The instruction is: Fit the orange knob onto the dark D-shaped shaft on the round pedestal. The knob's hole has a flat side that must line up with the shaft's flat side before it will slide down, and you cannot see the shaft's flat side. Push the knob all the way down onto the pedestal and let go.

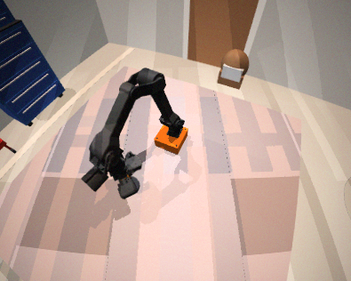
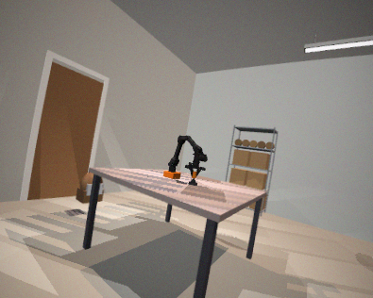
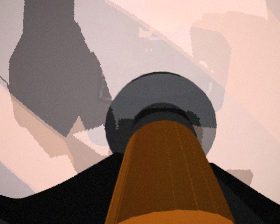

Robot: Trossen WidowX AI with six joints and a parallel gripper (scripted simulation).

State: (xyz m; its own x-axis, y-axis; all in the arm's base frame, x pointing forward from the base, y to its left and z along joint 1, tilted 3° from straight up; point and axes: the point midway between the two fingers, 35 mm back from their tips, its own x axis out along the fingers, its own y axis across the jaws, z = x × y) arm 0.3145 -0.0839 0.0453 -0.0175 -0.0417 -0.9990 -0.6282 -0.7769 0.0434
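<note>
Now: the orange knob 2 cm above my gripper tip. From my gripper tip the other things lie so: round pedestal (4 cm below).
</note>
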